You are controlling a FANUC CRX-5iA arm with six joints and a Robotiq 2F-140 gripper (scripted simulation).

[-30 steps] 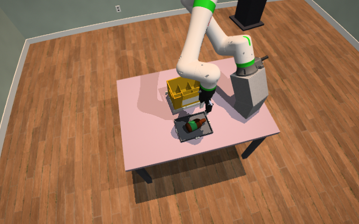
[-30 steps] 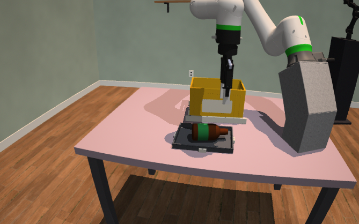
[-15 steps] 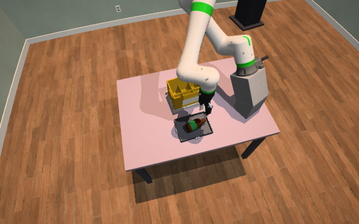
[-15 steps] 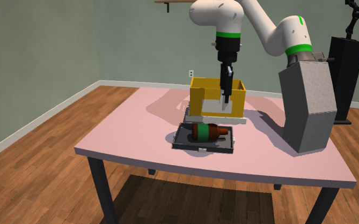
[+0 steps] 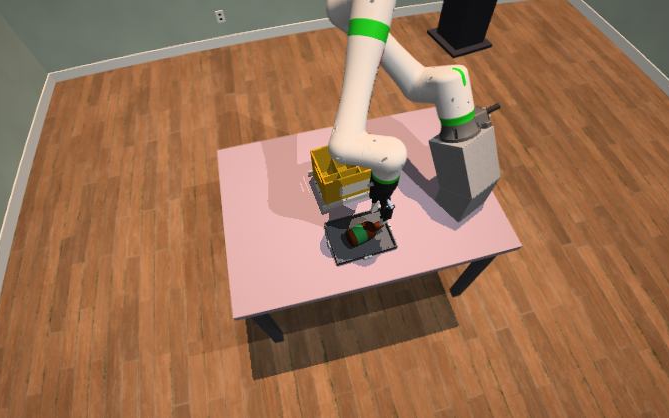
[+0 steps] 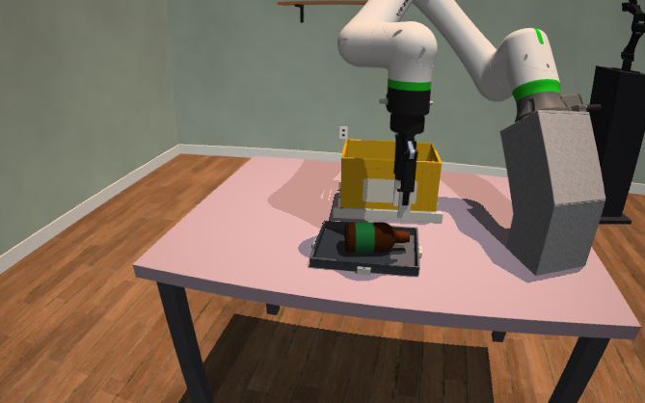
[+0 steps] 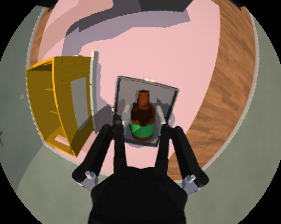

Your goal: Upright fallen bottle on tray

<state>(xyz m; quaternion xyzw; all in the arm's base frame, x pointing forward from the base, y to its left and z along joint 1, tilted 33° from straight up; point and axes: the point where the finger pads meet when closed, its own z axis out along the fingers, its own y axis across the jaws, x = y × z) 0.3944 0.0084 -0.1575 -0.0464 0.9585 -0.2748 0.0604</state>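
Now: hand 100 mm above the bottle and 50 mm short of it. Round my hand: yellow crate: 270 mm to the right, 60 mm below; then tray: 130 mm below, 70 mm ahead.
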